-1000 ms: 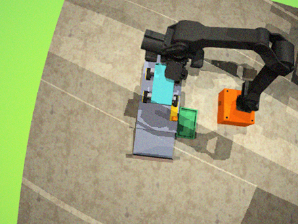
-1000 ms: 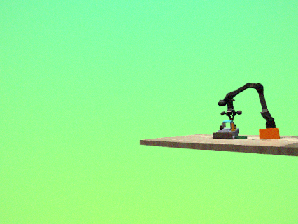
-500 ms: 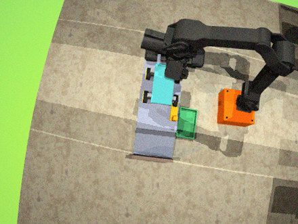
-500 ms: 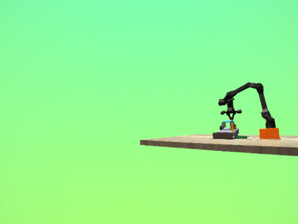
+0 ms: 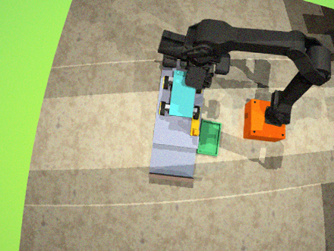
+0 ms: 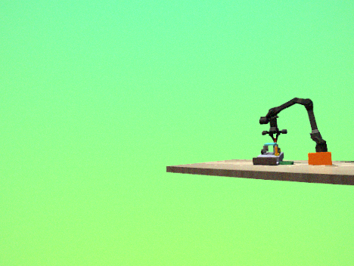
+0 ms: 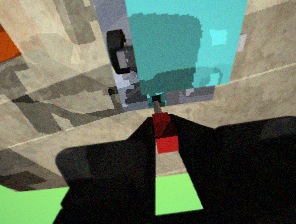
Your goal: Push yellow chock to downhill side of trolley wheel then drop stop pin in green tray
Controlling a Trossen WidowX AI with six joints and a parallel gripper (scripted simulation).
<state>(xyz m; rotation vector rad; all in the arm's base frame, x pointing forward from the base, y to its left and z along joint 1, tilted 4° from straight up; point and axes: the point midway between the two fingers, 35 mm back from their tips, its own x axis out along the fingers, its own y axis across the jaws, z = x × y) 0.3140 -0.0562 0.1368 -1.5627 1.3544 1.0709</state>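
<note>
My gripper tip is 120 mm past the green tray, 190 mm to the right of it and 170 mm above it. Also, from my gripper tip: cyan trolley 10 mm ahead, 90 mm to the left, 60 mm below; red-headed stop pin right at my gripper tip; grey ramp 10 mm ahead, 100 mm to the left, 120 mm below.
</note>
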